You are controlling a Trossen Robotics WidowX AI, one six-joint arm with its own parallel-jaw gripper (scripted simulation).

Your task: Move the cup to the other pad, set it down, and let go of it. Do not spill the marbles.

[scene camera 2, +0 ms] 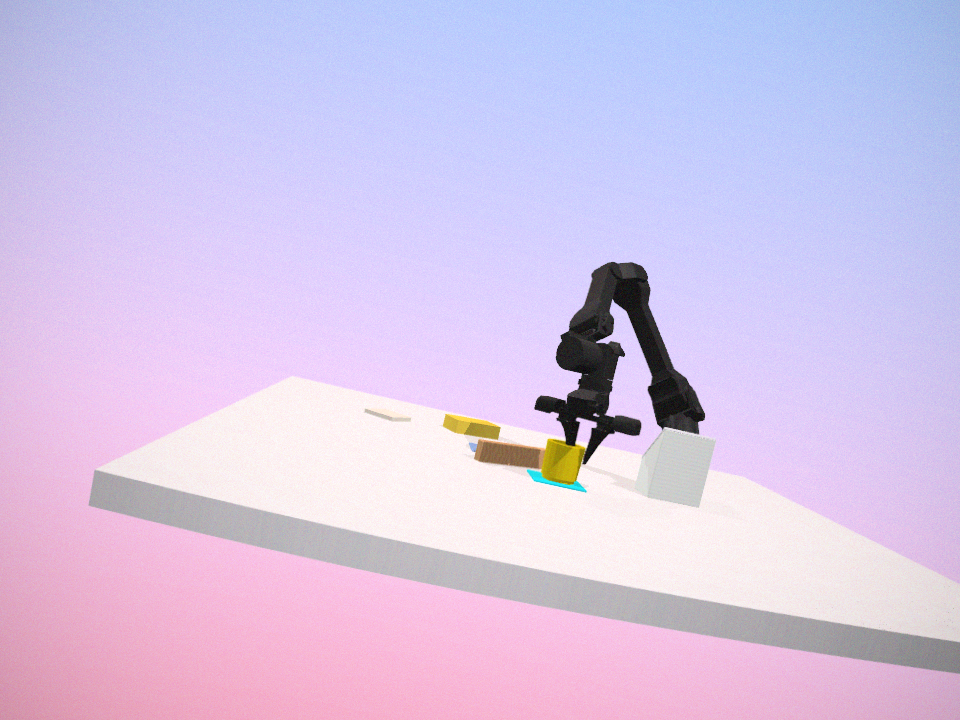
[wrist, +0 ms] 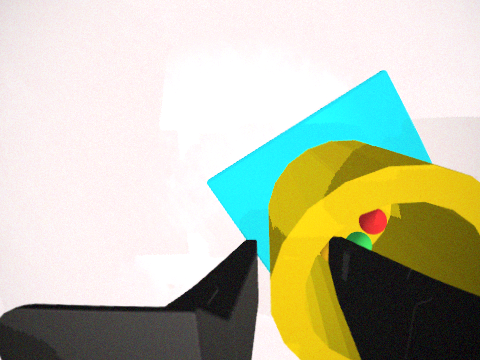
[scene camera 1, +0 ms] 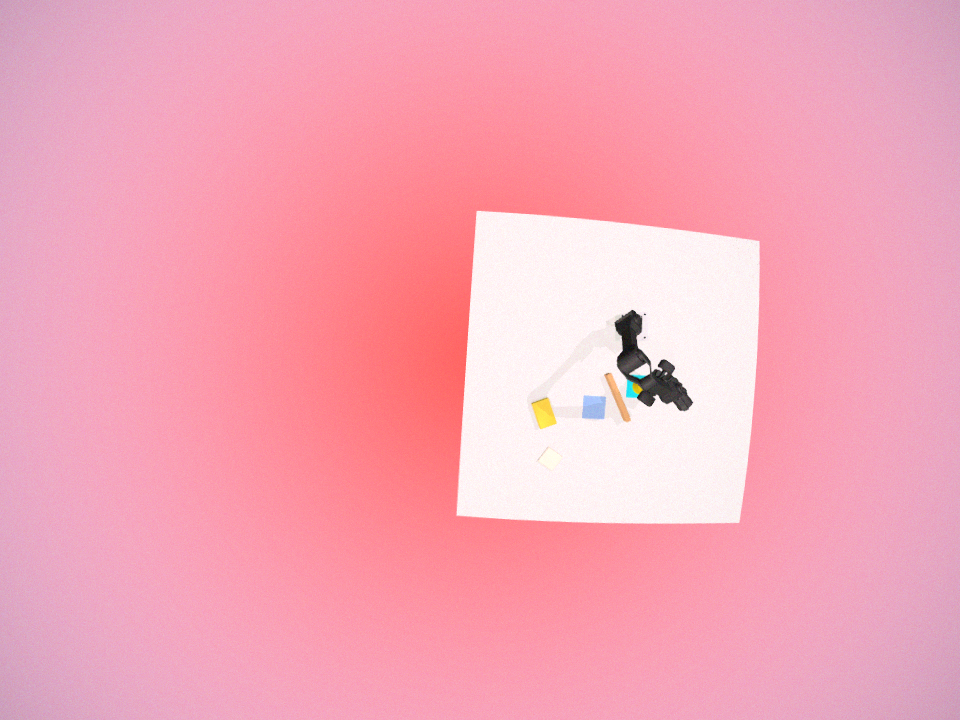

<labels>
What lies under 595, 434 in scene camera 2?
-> The gripper.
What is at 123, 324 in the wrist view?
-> The gripper.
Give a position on a yellow cup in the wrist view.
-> At 321, 193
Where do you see a yellow cup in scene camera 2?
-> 561, 464
</labels>
